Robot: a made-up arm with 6 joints. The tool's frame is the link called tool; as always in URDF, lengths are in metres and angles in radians. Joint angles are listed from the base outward.
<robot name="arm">
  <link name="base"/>
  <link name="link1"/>
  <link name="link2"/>
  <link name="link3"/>
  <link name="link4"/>
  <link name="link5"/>
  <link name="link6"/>
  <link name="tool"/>
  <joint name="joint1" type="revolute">
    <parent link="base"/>
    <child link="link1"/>
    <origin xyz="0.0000 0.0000 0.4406" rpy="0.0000 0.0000 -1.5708"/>
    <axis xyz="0 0 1"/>
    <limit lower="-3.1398" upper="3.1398"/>
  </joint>
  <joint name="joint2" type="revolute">
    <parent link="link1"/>
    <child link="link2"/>
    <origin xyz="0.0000 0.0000 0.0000" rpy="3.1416 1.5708 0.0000"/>
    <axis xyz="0 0 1"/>
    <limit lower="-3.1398" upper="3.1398"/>
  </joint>
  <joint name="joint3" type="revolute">
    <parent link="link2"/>
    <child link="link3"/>
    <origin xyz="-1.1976 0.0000 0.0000" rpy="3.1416 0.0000 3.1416"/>
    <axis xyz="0 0 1"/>
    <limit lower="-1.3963" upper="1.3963"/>
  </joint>
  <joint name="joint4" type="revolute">
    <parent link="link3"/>
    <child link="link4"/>
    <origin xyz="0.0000 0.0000 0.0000" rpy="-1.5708 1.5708 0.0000"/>
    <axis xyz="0 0 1"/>
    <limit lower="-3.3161" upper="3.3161"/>
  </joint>
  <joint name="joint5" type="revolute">
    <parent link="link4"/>
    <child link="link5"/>
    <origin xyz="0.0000 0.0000 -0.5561" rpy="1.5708 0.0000 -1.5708"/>
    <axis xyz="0 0 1"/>
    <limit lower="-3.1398" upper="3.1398"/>
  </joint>
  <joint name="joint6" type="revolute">
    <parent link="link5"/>
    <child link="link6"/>
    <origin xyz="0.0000 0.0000 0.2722" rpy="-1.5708 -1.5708 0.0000"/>
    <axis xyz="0 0 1"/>
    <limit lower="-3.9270" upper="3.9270"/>
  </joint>
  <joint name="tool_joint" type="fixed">
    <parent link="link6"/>
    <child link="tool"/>
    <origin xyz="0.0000 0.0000 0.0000" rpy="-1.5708 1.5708 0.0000"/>
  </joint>
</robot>
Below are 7 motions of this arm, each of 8 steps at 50 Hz.
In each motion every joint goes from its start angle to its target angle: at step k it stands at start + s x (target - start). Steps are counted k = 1, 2, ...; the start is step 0. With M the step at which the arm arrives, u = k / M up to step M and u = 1 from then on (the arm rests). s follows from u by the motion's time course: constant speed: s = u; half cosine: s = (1 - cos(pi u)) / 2; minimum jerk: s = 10 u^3 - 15 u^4 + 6 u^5.
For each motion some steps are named. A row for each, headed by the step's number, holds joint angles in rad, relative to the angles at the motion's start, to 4 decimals.
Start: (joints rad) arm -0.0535 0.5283 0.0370 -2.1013 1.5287 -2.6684
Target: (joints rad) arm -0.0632 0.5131 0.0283 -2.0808 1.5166 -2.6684
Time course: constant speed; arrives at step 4
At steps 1, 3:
1: -0.0024 -0.0038 -0.0022 0.0051 -0.0030 0.0000
3: -0.0073 -0.0114 -0.0065 0.0154 -0.0091 0.0000

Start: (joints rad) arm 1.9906 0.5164 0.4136 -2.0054 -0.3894 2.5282
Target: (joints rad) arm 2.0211 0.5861 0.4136 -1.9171 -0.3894 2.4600
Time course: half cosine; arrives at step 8
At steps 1, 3, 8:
1: 0.0012 0.0027 0.0000 0.0034 0.0000 -0.0026
3: 0.0094 0.0215 0.0000 0.0273 0.0000 -0.0211
8: 0.0305 0.0697 0.0000 0.0883 0.0000 -0.0682

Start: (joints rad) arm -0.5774 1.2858 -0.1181 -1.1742 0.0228 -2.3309
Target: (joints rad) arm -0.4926 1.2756 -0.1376 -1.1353 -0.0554 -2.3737
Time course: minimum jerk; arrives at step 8
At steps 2, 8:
2: 0.0088 -0.0011 -0.0020 0.0040 -0.0081 -0.0044
8: 0.0848 -0.0102 -0.0195 0.0389 -0.0782 -0.0428

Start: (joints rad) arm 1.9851 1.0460 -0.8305 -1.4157 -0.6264 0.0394
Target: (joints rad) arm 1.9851 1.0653 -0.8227 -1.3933 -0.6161 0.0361
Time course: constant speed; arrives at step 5
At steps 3, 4, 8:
3: 0.0000 0.0116 0.0047 0.0134 0.0062 -0.0020
4: 0.0000 0.0154 0.0062 0.0179 0.0082 -0.0026
8: 0.0000 0.0193 0.0078 0.0224 0.0103 -0.0033

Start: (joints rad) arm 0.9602 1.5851 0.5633 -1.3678 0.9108 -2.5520
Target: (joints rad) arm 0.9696 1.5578 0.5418 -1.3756 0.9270 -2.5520
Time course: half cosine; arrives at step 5
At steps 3, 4, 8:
3: 0.0062 -0.0179 -0.0141 -0.0051 0.0106 0.0000
4: 0.0085 -0.0247 -0.0194 -0.0071 0.0147 0.0000
8: 0.0094 -0.0273 -0.0215 -0.0078 0.0162 0.0000

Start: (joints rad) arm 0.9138 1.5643 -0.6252 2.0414 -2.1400 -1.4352
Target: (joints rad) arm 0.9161 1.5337 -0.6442 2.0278 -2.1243 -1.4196
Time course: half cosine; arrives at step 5
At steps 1, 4, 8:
1: 0.0002 -0.0029 -0.0018 -0.0013 0.0015 0.0015
4: 0.0021 -0.0277 -0.0172 -0.0123 0.0142 0.0141
8: 0.0023 -0.0306 -0.0190 -0.0136 0.0157 0.0156

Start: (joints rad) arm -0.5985 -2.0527 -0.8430 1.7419 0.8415 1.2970
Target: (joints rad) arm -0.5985 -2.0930 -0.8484 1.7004 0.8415 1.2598
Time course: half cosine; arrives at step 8
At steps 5, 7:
5: 0.0000 -0.0279 -0.0037 -0.0287 0.0000 -0.0257
7: 0.0000 -0.0388 -0.0052 -0.0399 0.0000 -0.0358

